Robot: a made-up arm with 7 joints. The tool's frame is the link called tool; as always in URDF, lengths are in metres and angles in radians.
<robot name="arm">
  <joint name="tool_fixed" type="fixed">
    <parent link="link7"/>
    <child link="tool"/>
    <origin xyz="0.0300 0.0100 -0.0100" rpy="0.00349 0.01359 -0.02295"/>
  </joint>
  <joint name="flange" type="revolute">
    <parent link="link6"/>
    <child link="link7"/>
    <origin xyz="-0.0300 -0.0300 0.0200"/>
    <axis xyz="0 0 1"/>
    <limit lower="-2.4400" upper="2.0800"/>
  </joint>
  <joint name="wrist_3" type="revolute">
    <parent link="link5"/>
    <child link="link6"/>
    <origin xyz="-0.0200 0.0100 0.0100"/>
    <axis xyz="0 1 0"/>
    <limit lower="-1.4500" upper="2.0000"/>
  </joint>
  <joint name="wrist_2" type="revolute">
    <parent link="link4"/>
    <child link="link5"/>
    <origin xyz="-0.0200 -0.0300 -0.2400"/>
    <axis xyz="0 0 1"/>
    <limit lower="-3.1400" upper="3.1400"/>
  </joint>
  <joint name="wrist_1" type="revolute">
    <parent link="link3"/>
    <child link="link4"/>
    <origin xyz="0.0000 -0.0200 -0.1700"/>
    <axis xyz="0 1 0"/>
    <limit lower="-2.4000" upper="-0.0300"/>
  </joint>
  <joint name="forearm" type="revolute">
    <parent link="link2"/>
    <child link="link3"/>
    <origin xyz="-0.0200 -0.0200 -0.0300"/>
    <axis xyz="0 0 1"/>
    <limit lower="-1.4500" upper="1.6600"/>
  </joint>
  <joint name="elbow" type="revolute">
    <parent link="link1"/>
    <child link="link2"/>
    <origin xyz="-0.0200 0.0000 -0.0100"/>
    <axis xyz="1 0 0"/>
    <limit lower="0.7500" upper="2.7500"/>
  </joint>
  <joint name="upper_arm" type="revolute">
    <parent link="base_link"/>
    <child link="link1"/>
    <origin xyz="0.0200 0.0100 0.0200"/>
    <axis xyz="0 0.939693 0.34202"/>
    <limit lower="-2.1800" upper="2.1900"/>
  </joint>
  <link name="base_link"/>
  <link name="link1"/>
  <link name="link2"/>
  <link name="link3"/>
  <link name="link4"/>
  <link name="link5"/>
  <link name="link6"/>
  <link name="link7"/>
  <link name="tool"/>
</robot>
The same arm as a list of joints. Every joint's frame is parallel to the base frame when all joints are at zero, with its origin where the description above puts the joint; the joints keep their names.
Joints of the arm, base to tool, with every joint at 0 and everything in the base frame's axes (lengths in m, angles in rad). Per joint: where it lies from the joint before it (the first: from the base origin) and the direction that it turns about. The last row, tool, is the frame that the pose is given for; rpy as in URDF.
upper_arm: axis 0 0.9397 0.342 offset 0.02 0.01 0.02
elbow: axis 1 0 0 offset -0.02 0 -0.01
forearm: axis 0 0 1 offset -0.02 -0.02 -0.03
wrist_1: axis 0 1 0 offset 0 -0.02 -0.17
wrist_2: axis 0 0 1 offset -0.02 -0.03 -0.24
wrist_3: axis 0 1 0 offset -0.02 0.01 0.01
flange: axis 0 0 1 offset -0.03 -0.03 0.02
tool: offset 0.03 0.01 -0.01 rpy 0.0035 0.0136 -0.0229
Joint limits (rad, base to tool): -2.18..2.19 0.75..2.75 -1.45..1.66 -2.4..-0.03 -3.14..3.14 -1.45..2 -2.44..2.08

